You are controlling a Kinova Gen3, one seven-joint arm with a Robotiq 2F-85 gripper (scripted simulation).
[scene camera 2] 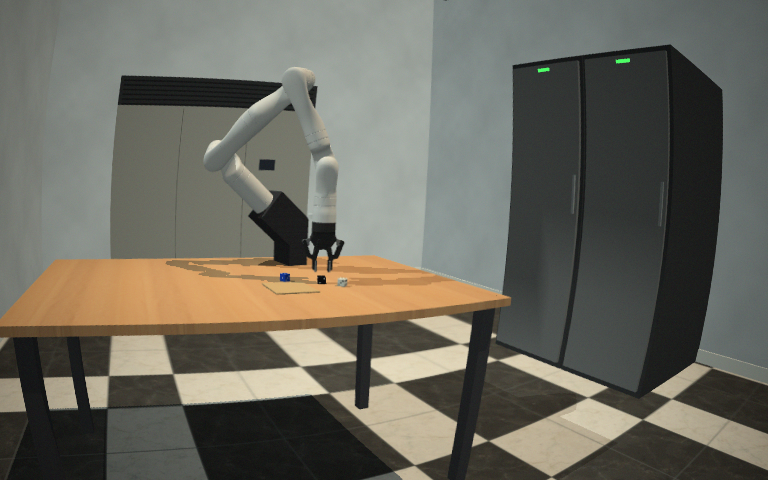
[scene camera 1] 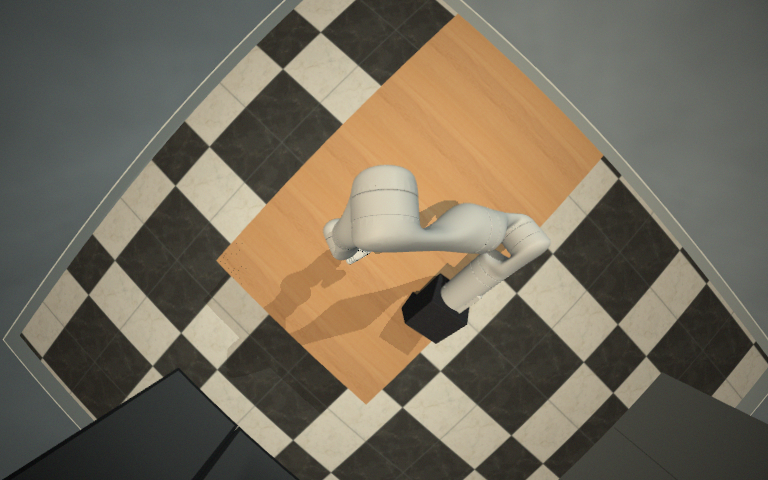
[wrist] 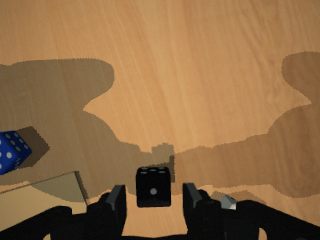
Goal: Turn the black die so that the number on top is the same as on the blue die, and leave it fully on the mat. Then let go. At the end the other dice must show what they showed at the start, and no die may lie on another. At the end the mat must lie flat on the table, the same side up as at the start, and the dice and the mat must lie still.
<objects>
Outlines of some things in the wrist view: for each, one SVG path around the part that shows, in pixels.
My gripper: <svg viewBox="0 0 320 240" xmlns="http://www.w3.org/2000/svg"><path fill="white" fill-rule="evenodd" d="M320 227L253 200L237 202L236 209L221 208L220 201L211 199L206 191L197 189L194 183L183 183L183 215L188 229L187 234L175 234L157 238L122 236L127 218L126 186L114 185L111 192L101 195L98 200L101 202L89 204L85 213L72 214L71 207L55 206L0 231L0 240L43 240L48 234L50 234L51 240L259 240L259 228L265 231L267 240L320 240Z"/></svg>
A black die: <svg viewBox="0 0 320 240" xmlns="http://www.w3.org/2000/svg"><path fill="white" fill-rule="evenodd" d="M138 168L135 176L137 206L139 208L170 207L171 175L169 168Z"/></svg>
</objects>
